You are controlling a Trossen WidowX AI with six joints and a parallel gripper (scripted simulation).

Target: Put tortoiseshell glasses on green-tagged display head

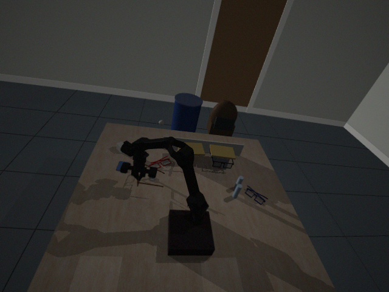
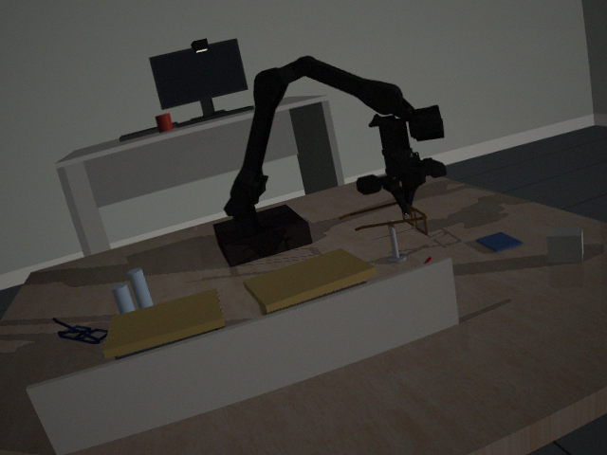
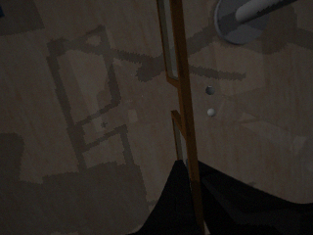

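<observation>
Right now the post is 8 cm ahead of my gripper tip, 7 cm to the right of it and 4 cm below it. Also, from my gripper tip: cube: 30 cm ahead, 18 cm to the left, 3 cm below; then panel: 41 cm ahead, 39 cm to the right; then blue pad: 15 cm ahead, 13 cm to the left, 6 cm below.
</observation>
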